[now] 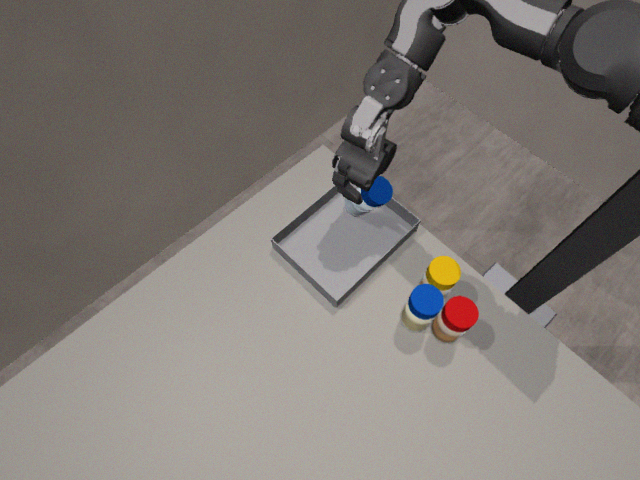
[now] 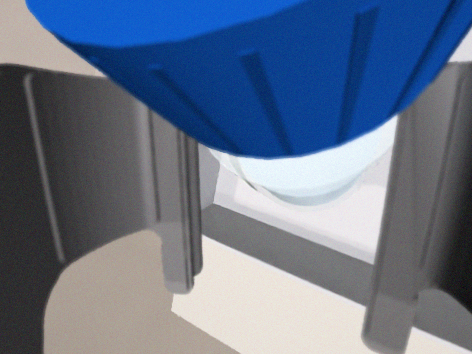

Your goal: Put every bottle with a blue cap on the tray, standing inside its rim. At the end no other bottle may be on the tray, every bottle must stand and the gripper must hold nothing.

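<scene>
My gripper is shut on a clear bottle with a blue cap, at the back corner of the tray. This bottle leans between the fingers, and its lower end shows over the tray floor. Whether its base touches the tray is hard to tell. A second blue-capped bottle, with pale yellow contents, stands on the table right of the tray. A yellow-capped bottle and a red-capped bottle stand close beside it, also outside the tray.
The grey tray has a low raised rim and lies near the far corner of the table. The table's right edge runs close past the tray and the three standing bottles. A dark post rises beyond that edge.
</scene>
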